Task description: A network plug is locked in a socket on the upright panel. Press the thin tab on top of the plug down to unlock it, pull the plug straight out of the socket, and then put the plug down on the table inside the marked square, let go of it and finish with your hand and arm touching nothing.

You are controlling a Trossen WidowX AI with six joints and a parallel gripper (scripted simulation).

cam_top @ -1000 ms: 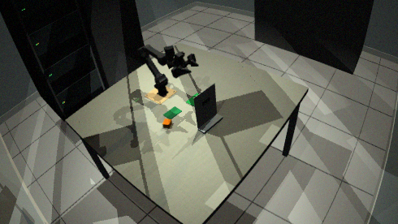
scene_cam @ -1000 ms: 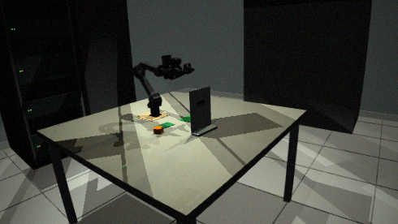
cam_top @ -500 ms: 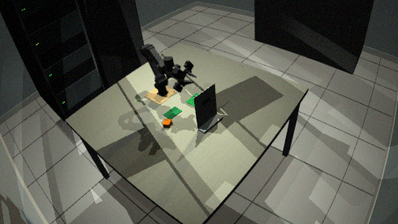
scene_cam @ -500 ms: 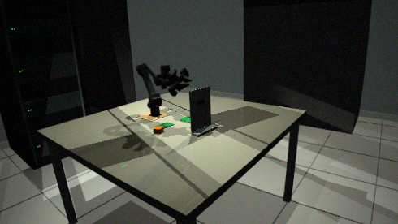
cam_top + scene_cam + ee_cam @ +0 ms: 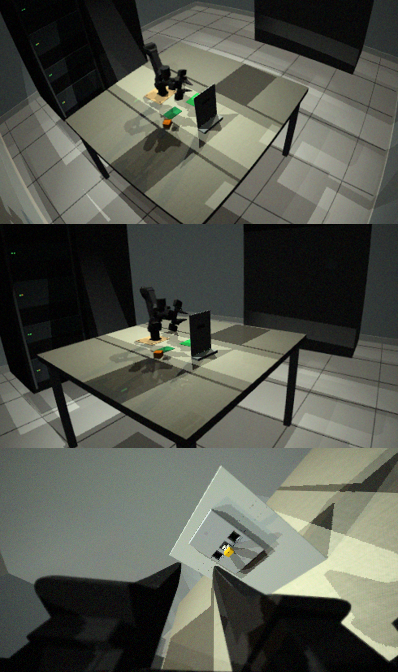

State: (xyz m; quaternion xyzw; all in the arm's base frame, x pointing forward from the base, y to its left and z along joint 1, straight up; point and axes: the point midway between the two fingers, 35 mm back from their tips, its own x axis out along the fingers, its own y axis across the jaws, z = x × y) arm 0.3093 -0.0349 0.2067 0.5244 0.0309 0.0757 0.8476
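Right now my gripper tip is 9 cm short of the orange plug, 4 cm above it and 1 cm to the left of it. The rest, counted from my gripper tip: upright panel: 11 cm ahead, 10 cm below, 1 cm to the right; green square: 21 cm below, 11 cm to the left, 8 cm behind; darker green patch: 21 cm below, 13 cm behind, 8 cm to the right.
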